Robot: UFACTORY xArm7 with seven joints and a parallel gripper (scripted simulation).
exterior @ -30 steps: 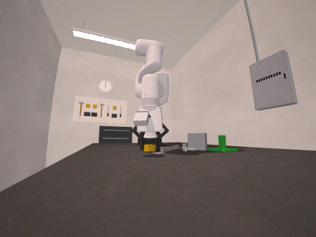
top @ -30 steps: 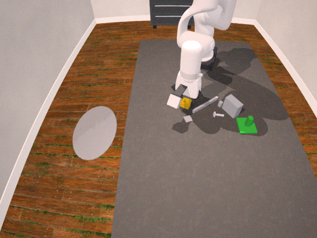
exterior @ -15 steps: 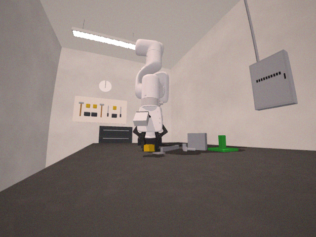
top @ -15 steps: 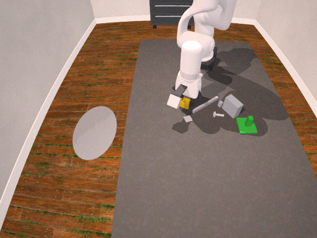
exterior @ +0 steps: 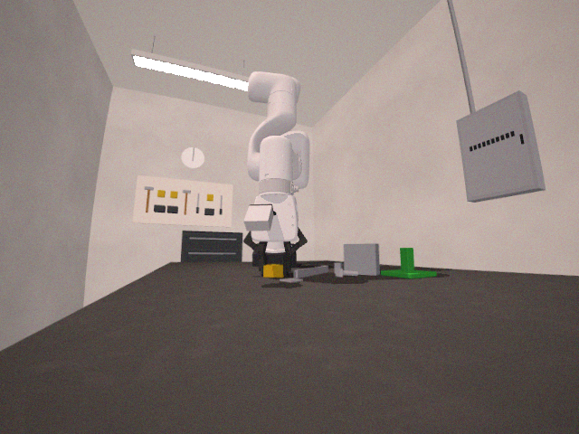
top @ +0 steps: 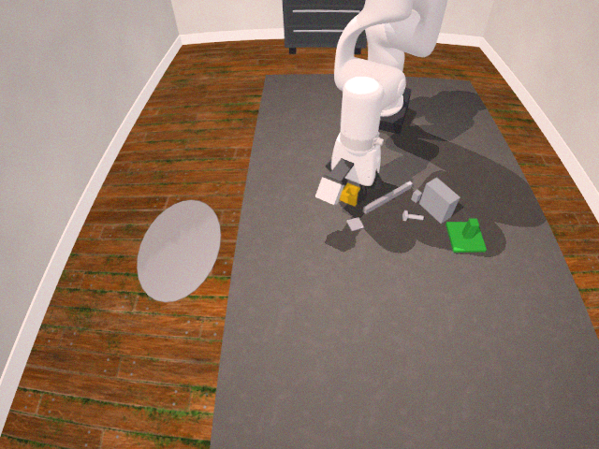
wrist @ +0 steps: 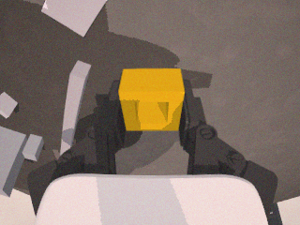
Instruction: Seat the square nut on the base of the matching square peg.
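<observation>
Now: hand 20 cm to the right of the grey block, 2 cm short of it and 1 cm below it. The rest, counted from my hand: bolt (14 cm to the left, 5 cm ahead, 1 cm below); flat square (8 cm ahead, 2 cm below, 1 cm to the left); grey bar (9 cm to the left, 1 cm below).
</observation>
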